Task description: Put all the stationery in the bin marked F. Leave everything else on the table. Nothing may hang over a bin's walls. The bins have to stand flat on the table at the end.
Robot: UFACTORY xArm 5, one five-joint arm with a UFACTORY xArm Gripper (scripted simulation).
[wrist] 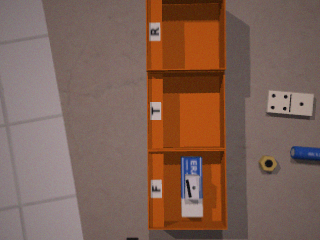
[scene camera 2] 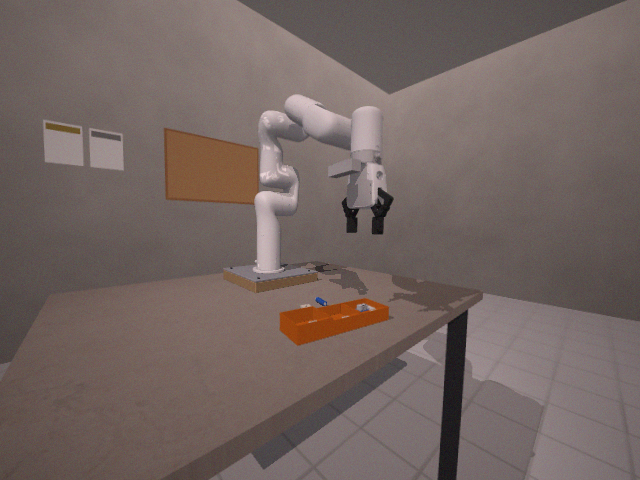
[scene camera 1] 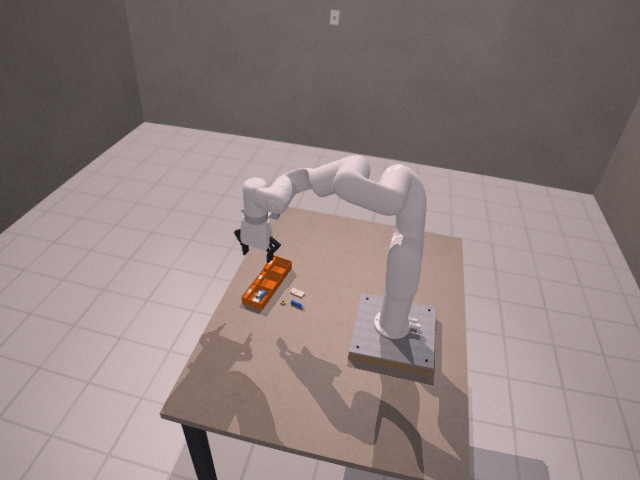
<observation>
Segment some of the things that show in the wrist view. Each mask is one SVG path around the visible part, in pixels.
A white domino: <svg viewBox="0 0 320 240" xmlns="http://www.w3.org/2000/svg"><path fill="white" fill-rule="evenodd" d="M267 91L266 113L312 116L314 94Z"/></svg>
A bin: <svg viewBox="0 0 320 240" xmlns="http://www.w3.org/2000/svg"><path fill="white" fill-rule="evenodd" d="M146 0L148 230L227 230L225 150L226 0ZM180 156L202 157L203 217L182 217Z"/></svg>
</observation>
